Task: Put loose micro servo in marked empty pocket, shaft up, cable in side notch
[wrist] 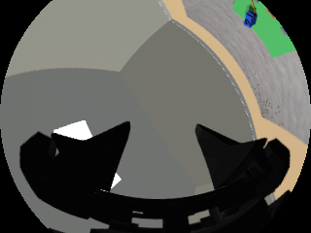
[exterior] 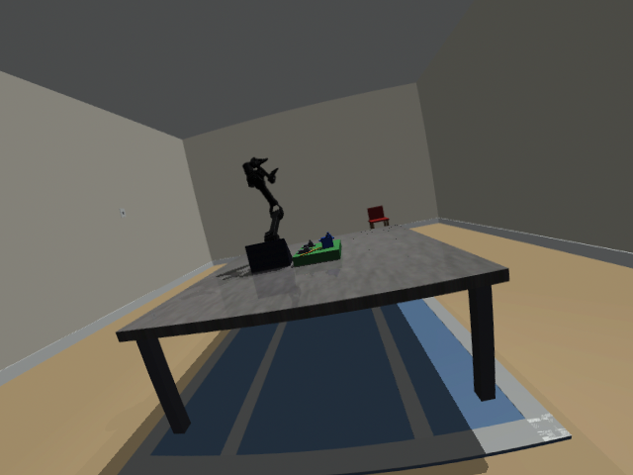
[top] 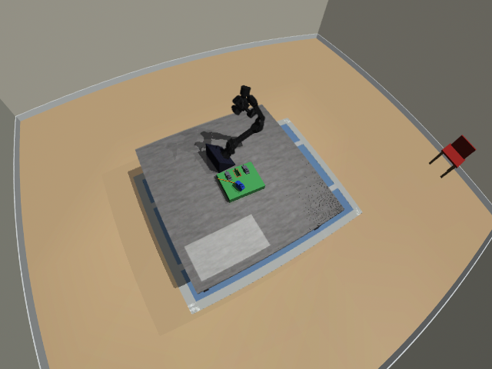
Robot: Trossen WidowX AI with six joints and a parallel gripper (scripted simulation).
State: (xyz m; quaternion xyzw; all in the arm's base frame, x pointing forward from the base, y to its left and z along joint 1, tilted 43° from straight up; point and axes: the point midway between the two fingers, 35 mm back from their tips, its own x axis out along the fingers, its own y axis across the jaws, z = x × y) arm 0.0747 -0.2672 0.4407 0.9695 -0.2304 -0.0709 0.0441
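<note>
My gripper tip is now 540 mm above the green deck, 210 mm short of it and 100 mm to the left of it.
</note>
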